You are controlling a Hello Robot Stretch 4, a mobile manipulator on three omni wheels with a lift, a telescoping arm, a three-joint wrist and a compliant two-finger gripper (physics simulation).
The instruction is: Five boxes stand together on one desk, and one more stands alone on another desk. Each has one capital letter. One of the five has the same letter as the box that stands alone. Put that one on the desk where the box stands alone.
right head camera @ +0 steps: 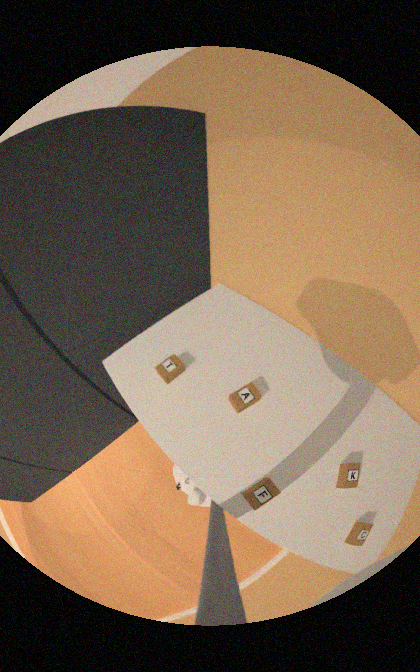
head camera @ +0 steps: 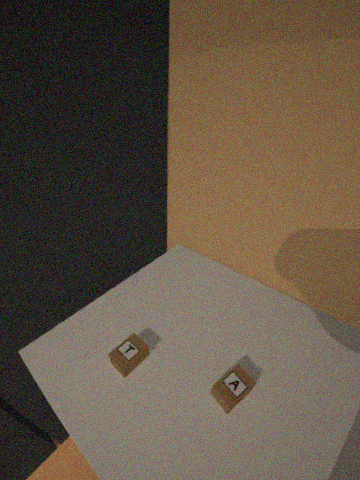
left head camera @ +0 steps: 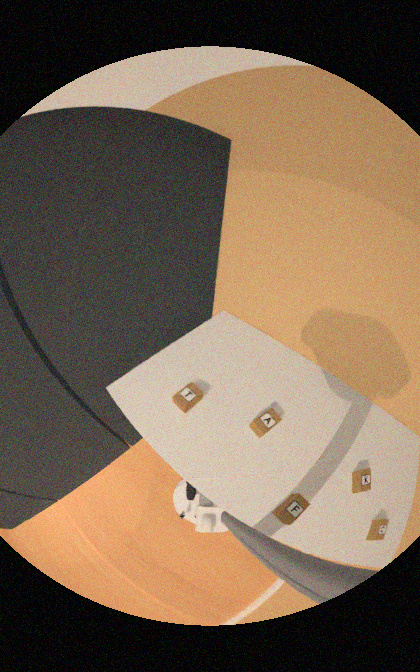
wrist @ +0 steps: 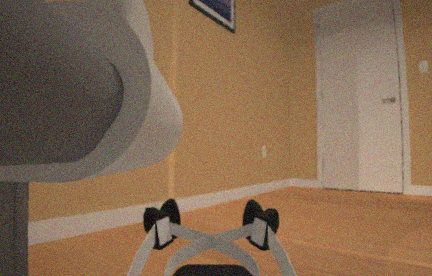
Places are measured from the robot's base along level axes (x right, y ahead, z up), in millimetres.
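Pixels of known places: gripper, fingertip midpoint: (wrist: 211, 215).
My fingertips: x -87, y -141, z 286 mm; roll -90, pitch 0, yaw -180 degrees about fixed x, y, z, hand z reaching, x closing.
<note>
Behind a point stands the place of what it marks.
Five brown boxes with white letter labels stand on a white desk (head camera: 190, 310) {x 67, y 575, z 923 mm} (left head camera: 235, 360) (right head camera: 220, 330). The T box (head camera: 129, 354) {x -109, y 387, z 973 mm} (left head camera: 187, 397) (right head camera: 170, 369) is at the far left. The A box (head camera: 233, 387) {x 152, y 303, z 973 mm} (left head camera: 265, 421) (right head camera: 245, 397) is right of it. The F box (left head camera: 291, 509) (right head camera: 261, 494) is near the front edge. The K box (left head camera: 361, 480) (right head camera: 348, 475) and the C box (left head camera: 378, 529) (right head camera: 359, 533) are at the right. My gripper (wrist: 211, 215) {x -87, y -141, z 286 mm} is open and empty, pointing away from the desk. The box that stands alone does not show.
A tall dark cabinet or partition (head camera: 80, 150) {x -283, y 757, z 1410 mm} (left head camera: 115, 215) (right head camera: 110, 210) stands at the desk's left end. A wall (head camera: 265, 125) {x 287, y 830, z 1494 mm} is behind the desk. In the wrist view, a white door (wrist: 360, 110) {x -1643, y -2431, z 813 mm} stands beyond wooden floor (wrist: 320, 230) {x -629, y -1132, z -27 mm}.
</note>
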